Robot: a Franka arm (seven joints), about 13 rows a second.
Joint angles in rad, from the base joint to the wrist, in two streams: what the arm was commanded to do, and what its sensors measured. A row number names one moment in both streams.
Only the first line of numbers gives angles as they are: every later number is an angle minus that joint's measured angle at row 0.
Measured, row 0:
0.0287 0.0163 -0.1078 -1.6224 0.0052 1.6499 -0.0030
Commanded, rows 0 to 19:
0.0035 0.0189 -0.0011 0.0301 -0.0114 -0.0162 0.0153
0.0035 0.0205 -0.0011 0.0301 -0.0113 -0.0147 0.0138
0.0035 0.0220 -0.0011 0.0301 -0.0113 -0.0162 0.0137
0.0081 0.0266 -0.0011 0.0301 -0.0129 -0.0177 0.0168
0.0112 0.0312 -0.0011 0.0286 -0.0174 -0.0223 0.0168
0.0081 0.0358 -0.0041 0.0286 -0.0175 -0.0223 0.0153
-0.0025 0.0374 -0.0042 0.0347 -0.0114 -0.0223 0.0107
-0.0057 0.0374 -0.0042 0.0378 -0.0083 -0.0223 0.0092
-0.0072 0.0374 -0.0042 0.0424 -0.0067 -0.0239 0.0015
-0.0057 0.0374 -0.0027 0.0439 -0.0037 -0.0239 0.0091
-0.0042 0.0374 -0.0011 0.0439 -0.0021 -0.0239 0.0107
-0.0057 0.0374 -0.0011 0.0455 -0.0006 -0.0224 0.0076
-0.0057 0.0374 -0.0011 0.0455 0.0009 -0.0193 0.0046
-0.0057 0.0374 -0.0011 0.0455 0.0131 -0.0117 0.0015
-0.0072 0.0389 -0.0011 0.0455 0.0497 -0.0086 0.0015
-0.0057 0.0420 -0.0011 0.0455 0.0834 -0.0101 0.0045
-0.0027 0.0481 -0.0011 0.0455 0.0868 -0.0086 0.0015
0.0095 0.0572 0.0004 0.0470 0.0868 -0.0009 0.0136
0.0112 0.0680 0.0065 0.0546 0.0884 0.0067 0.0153
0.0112 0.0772 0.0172 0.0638 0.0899 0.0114 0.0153
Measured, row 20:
0.0068 0.0466 0.0047 0.0235 0.0738 0.0094 0.0003
